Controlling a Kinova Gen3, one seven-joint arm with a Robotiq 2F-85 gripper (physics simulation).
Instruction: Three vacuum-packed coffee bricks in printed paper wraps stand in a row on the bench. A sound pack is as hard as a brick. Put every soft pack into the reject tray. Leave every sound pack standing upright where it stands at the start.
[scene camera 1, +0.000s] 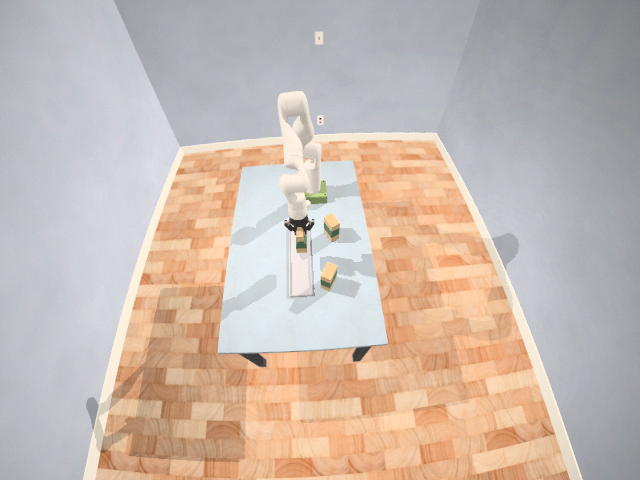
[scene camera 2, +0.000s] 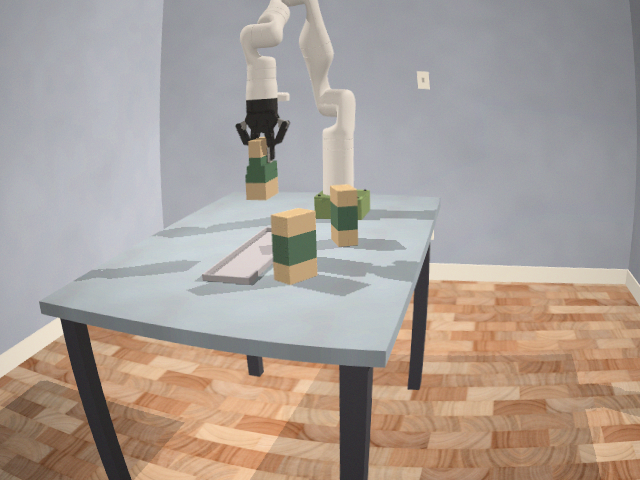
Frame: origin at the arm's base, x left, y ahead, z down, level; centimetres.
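Seen in the pictures: gripper, between the fingertips: (scene camera 2: 263, 162); arm's base, origin of its link: (scene camera 1: 312, 188).
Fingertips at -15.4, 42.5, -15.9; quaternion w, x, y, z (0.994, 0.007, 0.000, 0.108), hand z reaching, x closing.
Observation:
Pixels of each thing's top centre, then the offset from my fingertips to it, as dx, dy, dz. Level surfaces: height alone.
- tan coffee brick, centre of its top: (scene camera 2: 260, 138) (scene camera 1: 299, 228) -0.2, +1.1, -6.0
- reject tray, centre of its top: (scene camera 2: 258, 249) (scene camera 1: 299, 258) -2.1, +0.0, +21.0
- second coffee brick, centre of its top: (scene camera 2: 293, 212) (scene camera 1: 329, 270) +8.8, +17.1, +8.4
- third coffee brick, centre of its top: (scene camera 2: 343, 187) (scene camera 1: 331, 219) +18.1, -10.7, +8.4
- light blue bench, height of its surface: dz +22.4
My gripper (scene camera 1: 300, 230) (scene camera 2: 262, 149) is shut on a tan coffee brick (scene camera 1: 301, 242) (scene camera 2: 262, 173) with a green band, and its sides look pinched in at the fingers. The held brick hangs upright, above the rear part of the reject tray in scene camera 1. The reject tray (scene camera 1: 300, 276) (scene camera 2: 227, 280) is long, shallow and pinkish grey, and lies flat on the bench. A second coffee brick (scene camera 1: 328, 276) (scene camera 2: 294, 246) stands upright right of the tray's near end. A third coffee brick (scene camera 1: 331, 227) (scene camera 2: 344, 215) stands upright farther back, right of the tray.
The light blue bench (scene camera 1: 258, 320) (scene camera 2: 155, 304) carries everything. The arm's green base (scene camera 1: 316, 197) (scene camera 2: 324, 206) sits at the back, behind the third brick. The bench's right edge runs beyond the two standing bricks.

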